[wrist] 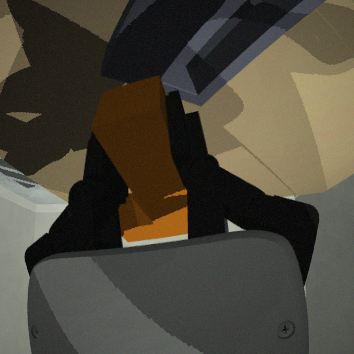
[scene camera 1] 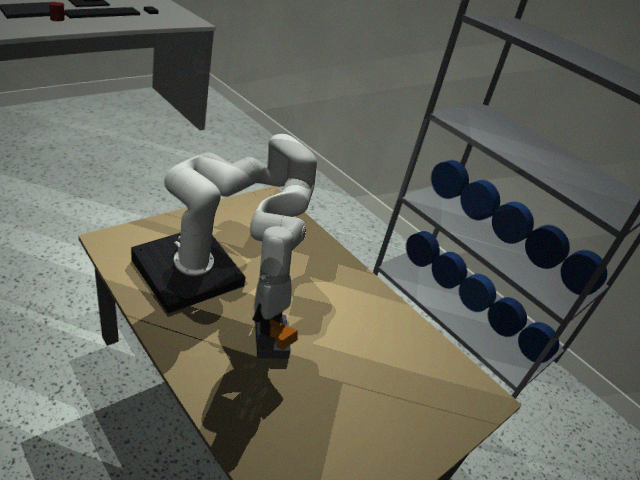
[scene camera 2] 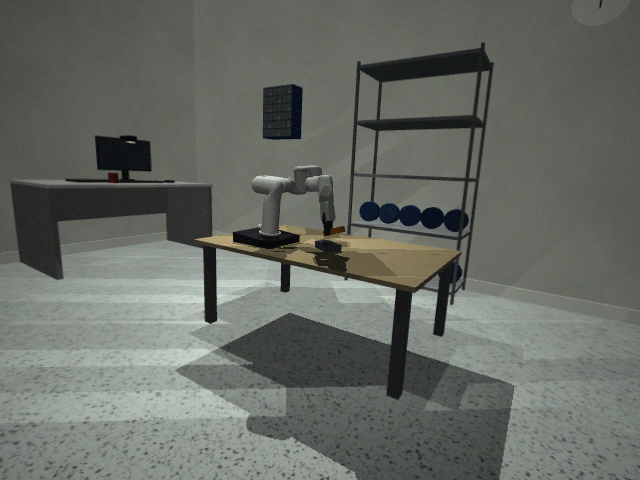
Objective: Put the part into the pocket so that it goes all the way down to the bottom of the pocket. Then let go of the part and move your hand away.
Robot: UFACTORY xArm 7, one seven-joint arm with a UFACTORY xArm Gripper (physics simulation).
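Frame: origin at the arm's base, x ahead, y left, z up, level; metres.
Where they show: gripper, fingertip midpoint: (wrist: 144, 118) (scene camera 1: 269, 331) (scene camera 2: 328, 235); arm's base, link origin: (scene camera 1: 193, 261) (scene camera 2: 269, 233).
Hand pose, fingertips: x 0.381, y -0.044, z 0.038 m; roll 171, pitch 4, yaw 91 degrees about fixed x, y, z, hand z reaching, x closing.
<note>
Each offset is from my fingertips to the top centre of the thing. Level surfaces: height alone.
The orange part {0.027 m ahead, 0.013 m right, 0.058 m up} (scene camera 1: 286, 336) (scene camera 2: 337, 230) (wrist: 137, 135) is held between the black fingers of my gripper (scene camera 1: 269, 328) (scene camera 2: 328, 229) (wrist: 144, 118), which is shut on it. The part is strongly tilted, close to level in scene camera 2, with its free end sticking out to the right. The dark blue-grey block {0.020 m back, 0.043 m left, 0.049 m down} (scene camera 1: 271, 353) (scene camera 2: 328, 246) (wrist: 142, 40) with the pocket stands on the table. The part is above the block and apart from it, outside the pocket. In the wrist view the block is cut off at the top edge; the pocket opening shows partly, in shadow.
The block stands on the wooden table {0.085 m down} (scene camera 1: 403, 361) (scene camera 2: 403, 271). The arm's black base plate (scene camera 1: 155, 273) (scene camera 2: 248, 238) is behind and left of the block. A shelf rack (scene camera 1: 537, 149) (scene camera 2: 423, 64) with blue discs and a grey desk (scene camera 1: 180, 77) (scene camera 2: 188, 217) stand beyond the table.
</note>
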